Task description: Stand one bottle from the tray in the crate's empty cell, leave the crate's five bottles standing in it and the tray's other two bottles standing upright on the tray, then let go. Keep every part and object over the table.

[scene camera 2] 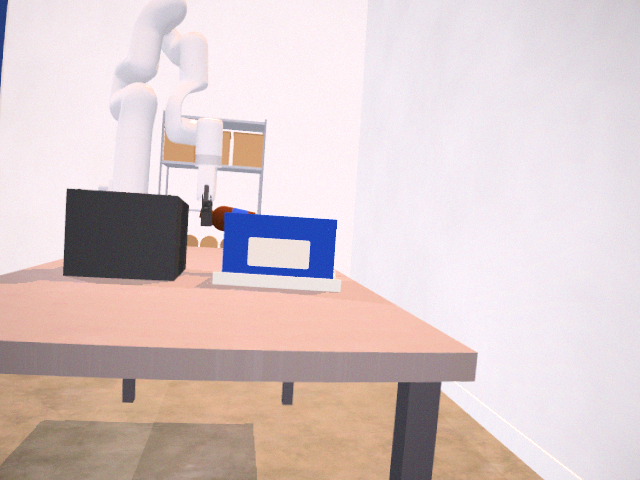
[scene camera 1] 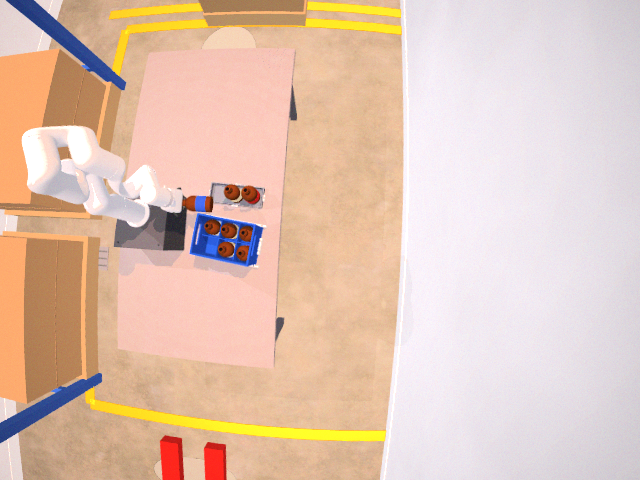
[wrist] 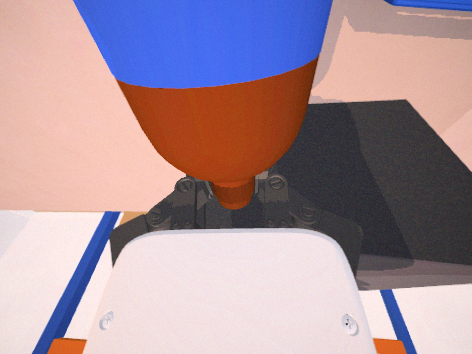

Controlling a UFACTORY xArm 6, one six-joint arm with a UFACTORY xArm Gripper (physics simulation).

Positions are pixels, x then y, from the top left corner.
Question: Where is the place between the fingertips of the gripper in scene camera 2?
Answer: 206,226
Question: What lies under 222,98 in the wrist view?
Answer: A blue-labelled bottle.
